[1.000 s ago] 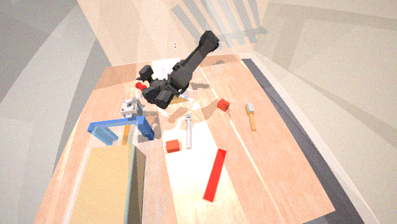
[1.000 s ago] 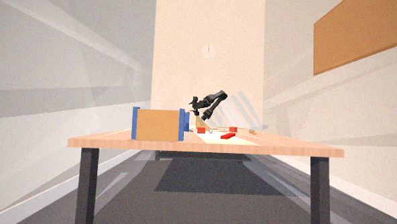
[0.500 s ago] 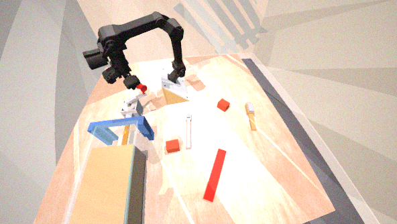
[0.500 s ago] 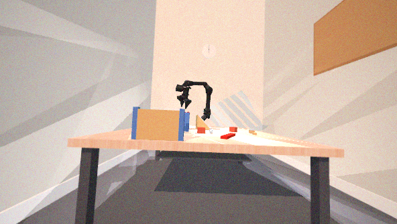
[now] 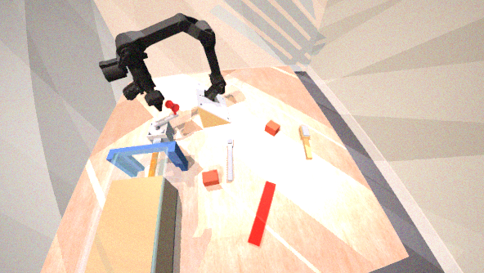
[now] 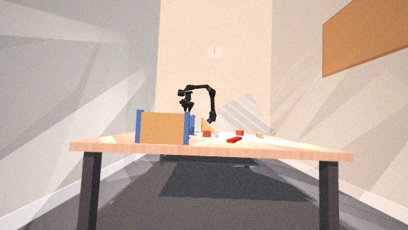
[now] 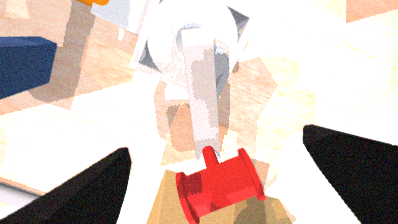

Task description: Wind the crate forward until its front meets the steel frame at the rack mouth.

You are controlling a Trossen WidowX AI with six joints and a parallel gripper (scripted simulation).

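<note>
The grey crank arm is 8 cm below my gripper tip, 2 cm to the left of it and 1 cm behind it. The rest, counted from my gripper tip: blue steel frame 18 cm ahead, 9 cm below, 5 cm to the right; then grey winch 16 cm below, 5 cm to the right, 1 cm ahead; then red grip 5 cm to the left, 5 cm below, 3 cm behind.
</note>
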